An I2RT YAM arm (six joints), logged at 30 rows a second.
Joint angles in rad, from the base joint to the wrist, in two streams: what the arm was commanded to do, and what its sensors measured. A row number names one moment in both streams.
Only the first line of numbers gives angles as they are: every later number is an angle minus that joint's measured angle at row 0.
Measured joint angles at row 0:
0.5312, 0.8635, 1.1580, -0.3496, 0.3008, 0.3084
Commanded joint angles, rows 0 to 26:
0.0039, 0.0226, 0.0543, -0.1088, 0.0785, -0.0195
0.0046, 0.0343, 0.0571, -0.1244, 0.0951, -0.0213
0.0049, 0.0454, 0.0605, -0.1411, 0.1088, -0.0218
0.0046, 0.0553, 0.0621, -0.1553, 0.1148, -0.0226
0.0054, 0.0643, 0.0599, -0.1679, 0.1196, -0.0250
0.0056, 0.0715, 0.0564, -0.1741, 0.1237, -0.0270
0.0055, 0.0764, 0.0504, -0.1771, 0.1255, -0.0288
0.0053, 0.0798, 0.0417, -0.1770, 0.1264, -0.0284
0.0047, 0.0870, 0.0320, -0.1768, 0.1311, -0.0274
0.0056, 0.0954, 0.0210, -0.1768, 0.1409, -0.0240
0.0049, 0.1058, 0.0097, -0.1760, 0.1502, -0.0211
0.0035, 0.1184, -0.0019, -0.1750, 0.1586, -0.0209
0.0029, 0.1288, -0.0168, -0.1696, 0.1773, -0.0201
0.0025, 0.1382, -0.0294, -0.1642, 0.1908, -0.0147
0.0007, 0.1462, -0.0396, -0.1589, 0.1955, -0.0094
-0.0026, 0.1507, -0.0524, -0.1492, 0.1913, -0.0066
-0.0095, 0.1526, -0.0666, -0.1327, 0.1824, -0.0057
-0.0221, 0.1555, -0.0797, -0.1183, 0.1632, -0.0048
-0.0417, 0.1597, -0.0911, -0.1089, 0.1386, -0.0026
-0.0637, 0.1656, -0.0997, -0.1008, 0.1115, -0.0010
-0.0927, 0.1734, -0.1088, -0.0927, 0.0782, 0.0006
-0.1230, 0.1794, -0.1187, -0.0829, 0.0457, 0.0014
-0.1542, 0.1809, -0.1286, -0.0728, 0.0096, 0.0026
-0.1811, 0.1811, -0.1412, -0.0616, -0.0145, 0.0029
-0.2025, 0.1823, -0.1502, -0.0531, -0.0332, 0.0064
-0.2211, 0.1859, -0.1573, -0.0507, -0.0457, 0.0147
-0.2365, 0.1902, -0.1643, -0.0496, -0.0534, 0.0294
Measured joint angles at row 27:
-0.1747, 0.1903, -0.1473, -0.1168, 0.0370, -0.0061
